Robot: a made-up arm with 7 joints.
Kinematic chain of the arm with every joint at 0, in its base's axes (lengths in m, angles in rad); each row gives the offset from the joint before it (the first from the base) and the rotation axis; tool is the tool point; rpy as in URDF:
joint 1: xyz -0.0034 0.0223 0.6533 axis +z
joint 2: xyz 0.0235 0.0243 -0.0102 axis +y
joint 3: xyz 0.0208 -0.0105 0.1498 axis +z
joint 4: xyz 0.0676 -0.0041 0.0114 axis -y
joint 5: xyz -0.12 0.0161 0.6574 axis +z
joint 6: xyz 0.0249 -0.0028 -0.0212 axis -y
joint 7: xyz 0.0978 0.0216 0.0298 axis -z
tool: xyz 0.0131 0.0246 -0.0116 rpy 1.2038 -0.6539 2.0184
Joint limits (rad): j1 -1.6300..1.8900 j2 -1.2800..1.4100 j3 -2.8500..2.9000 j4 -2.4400..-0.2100 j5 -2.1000..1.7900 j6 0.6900..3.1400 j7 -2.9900..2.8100
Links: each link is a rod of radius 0.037 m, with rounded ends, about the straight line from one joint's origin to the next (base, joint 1, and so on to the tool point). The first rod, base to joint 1, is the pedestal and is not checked.
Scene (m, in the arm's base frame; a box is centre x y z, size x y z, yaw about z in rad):
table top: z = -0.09
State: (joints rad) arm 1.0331 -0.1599 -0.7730 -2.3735 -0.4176 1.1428 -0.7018
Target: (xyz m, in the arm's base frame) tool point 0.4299 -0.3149 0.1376
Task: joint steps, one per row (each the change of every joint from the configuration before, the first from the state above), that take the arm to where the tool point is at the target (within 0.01 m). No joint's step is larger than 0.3 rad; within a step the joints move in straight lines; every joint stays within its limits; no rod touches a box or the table.
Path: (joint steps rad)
1: -0.2242 0.2798 -0.0182 0.0500 0.0137 0.0503 0.0587
2: -0.2241 0.2798 -0.0182 0.0501 0.0136 0.0503 0.0587
3: -0.2242 0.2798 -0.0182 0.0500 0.0137 0.0504 0.0587

